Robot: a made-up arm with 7 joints. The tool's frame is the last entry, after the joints.
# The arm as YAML. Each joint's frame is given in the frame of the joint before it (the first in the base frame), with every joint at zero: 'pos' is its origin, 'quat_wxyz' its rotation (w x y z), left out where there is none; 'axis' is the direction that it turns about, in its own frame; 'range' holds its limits. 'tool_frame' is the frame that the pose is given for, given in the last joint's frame.
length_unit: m
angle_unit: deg
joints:
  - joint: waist
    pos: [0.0, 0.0, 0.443]
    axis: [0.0, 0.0, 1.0]
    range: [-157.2, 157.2]
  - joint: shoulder
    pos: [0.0, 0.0, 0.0]
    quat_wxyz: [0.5, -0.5, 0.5, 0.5]
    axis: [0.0, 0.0, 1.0]
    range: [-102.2, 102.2]
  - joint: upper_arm
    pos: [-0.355, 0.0, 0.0]
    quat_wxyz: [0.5, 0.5, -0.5, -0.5]
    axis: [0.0, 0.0, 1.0]
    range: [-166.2, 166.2]
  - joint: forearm
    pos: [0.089, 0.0, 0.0]
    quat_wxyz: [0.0, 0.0, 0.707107, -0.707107]
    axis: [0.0, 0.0, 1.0]
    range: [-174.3, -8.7]
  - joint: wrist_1
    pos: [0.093, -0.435, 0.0]
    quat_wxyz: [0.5, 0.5, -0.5, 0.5]
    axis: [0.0, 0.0, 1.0]
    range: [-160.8, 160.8]
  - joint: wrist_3
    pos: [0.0, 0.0, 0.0]
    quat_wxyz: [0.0, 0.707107, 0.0, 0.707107]
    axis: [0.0, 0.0, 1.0]
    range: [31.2, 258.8]
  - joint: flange
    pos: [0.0, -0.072, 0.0]
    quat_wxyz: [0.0, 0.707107, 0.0, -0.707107]
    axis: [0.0, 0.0, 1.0]
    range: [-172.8, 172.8]
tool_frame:
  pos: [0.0, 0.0, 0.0]
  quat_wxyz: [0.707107, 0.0, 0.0, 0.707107]
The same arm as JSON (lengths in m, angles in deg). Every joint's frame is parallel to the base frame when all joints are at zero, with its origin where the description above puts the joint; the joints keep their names.
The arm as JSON. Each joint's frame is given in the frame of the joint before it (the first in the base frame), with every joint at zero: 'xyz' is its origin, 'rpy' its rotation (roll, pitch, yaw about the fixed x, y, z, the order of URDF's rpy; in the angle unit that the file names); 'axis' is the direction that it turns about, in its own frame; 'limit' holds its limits. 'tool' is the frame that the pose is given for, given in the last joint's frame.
{"units": {"length": "m", "angle": "deg"}, "joints": [
  {"name": "waist", "type": "revolute", "origin": {"xyz": [0.0, 0.0, 0.443], "rpy": [0.0, 0.0, 0.0]}, "axis": "+z", "limit": {"lower": -157.2, "upper": 157.2}},
  {"name": "shoulder", "type": "revolute", "origin": {"xyz": [0.0, 0.0, 0.0], "rpy": [0.0, 0.0, 0.0]}, "axis": "+y", "limit": {"lower": -102.2, "upper": 102.2}},
  {"name": "upper_arm", "type": "revolute", "origin": {"xyz": [0.0, 0.0, 0.355], "rpy": [0.0, 0.0, 0.0]}, "axis": "+z", "limit": {"lower": -166.2, "upper": 166.2}},
  {"name": "forearm", "type": "revolute", "origin": {"xyz": [0.089, 0.0, 0.0], "rpy": [0.0, 0.0, 0.0]}, "axis": "-y", "limit": {"lower": -174.3, "upper": -8.7}},
  {"name": "wrist_1", "type": "revolute", "origin": {"xyz": [-0.093, 0.0, 0.435], "rpy": [0.0, 0.0, 0.0]}, "axis": "+z", "limit": {"lower": -160.8, "upper": 160.8}},
  {"name": "wrist_3", "type": "revolute", "origin": {"xyz": [0.0, 0.0, 0.0], "rpy": [0.0, 0.0, 0.0]}, "axis": "-y", "limit": {"lower": 31.2, "upper": 258.8}},
  {"name": "flange", "type": "revolute", "origin": {"xyz": [0.072, 0.0, 0.0], "rpy": [0.0, 0.0, 0.0]}, "axis": "-z", "limit": {"lower": -172.8, "upper": 172.8}}
], "tool": {"origin": {"xyz": [0.0, 0.0, 0.0], "rpy": [180.0, 0.0, 0.0]}}}

